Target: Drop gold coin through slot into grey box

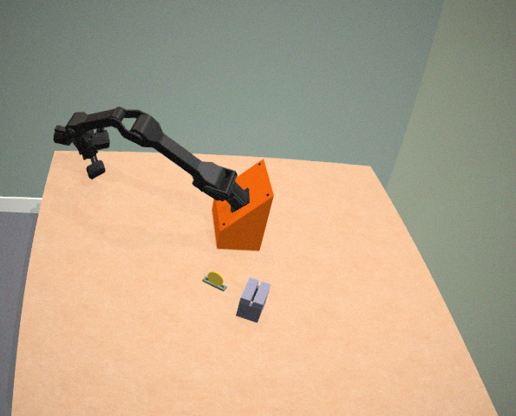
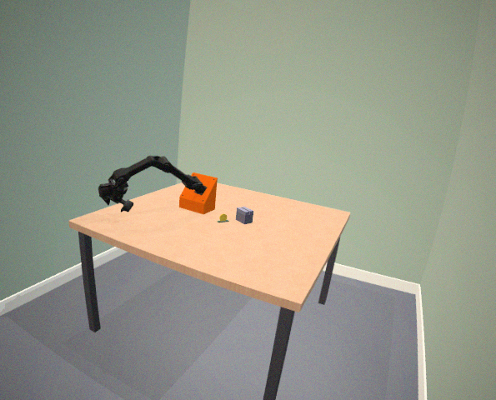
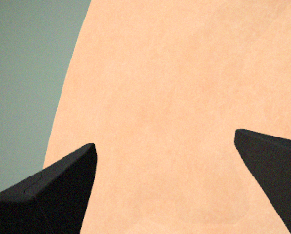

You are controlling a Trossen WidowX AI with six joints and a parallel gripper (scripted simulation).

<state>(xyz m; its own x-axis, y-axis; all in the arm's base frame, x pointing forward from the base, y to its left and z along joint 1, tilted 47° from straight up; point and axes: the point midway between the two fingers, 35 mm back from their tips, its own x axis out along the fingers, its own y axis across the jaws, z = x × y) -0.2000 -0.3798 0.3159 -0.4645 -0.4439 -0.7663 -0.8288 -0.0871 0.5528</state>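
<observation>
My gripper tip is now 45 cm short of the gold coin, 42 cm to the right of it and 3 cm above it.
</observation>
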